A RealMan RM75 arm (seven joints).
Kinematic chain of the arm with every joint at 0, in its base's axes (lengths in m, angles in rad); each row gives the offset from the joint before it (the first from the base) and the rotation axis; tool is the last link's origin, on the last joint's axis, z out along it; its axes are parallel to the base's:
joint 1: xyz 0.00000 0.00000 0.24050 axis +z
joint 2: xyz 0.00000 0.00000 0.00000 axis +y
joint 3: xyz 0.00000 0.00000 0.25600 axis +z
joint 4: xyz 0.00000 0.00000 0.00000 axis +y
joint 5: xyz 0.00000 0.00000 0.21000 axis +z
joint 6: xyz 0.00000 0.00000 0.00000 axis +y
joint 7: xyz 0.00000 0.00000 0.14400 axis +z
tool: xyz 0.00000 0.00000 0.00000
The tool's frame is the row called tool.
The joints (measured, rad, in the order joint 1, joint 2, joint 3, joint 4, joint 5, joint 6, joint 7), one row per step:
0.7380, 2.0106, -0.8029, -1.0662, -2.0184, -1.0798, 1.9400
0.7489, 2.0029, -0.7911, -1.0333, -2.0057, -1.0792, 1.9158
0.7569, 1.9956, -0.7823, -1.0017, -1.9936, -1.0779, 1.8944
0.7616, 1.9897, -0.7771, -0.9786, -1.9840, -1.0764, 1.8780
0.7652, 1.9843, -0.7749, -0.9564, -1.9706, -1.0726, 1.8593
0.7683, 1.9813, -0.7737, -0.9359, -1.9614, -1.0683, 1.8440
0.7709, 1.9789, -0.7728, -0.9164, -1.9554, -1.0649, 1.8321
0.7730, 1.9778, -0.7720, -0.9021, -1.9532, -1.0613, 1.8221
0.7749, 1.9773, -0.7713, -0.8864, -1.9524, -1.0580, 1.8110
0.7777, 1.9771, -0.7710, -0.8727, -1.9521, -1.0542, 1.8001
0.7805, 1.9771, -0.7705, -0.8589, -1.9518, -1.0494, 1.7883
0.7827, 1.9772, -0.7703, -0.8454, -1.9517, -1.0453, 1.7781
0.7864, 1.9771, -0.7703, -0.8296, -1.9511, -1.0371, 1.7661
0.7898, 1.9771, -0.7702, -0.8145, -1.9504, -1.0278, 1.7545
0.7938, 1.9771, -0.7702, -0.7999, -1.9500, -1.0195, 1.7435
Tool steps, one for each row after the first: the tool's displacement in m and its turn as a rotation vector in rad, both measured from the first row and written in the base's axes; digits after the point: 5 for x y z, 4 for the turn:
0.00190, 0.00248, -0.00043, -0.0022, 0.0054, 0.0035
0.00450, 0.00443, -0.00136, -0.0055, 0.0108, 0.0042
0.00672, 0.00570, -0.00196, -0.0074, 0.0139, 0.0045
0.00855, 0.00690, -0.00278, -0.0076, 0.0170, 0.0071
0.01047, 0.00781, -0.00466, -0.0097, 0.0193, 0.0070
0.01269, 0.00845, -0.00691, -0.0139, 0.0211, 0.0044
0.01447, 0.00895, -0.00885, -0.0164, 0.0199, 0.0022
0.01667, 0.00925, -0.01150, -0.0207, 0.0173, -0.0006
0.01809, 0.00973, -0.01393, -0.0238, 0.0137, -0.0015
0.01957, 0.01025, -0.01636, -0.0259, 0.0096, -0.0024
0.02122, 0.01055, -0.01892, -0.0291, 0.0063, -0.0043
0.02275, 0.01141, -0.02154, -0.0299, 0.0021, -0.0066
0.02434, 0.01229, -0.02395, -0.0294, -0.0020, -0.0096
0.02553, 0.01316, -0.02640, -0.0297, -0.0062, -0.0117

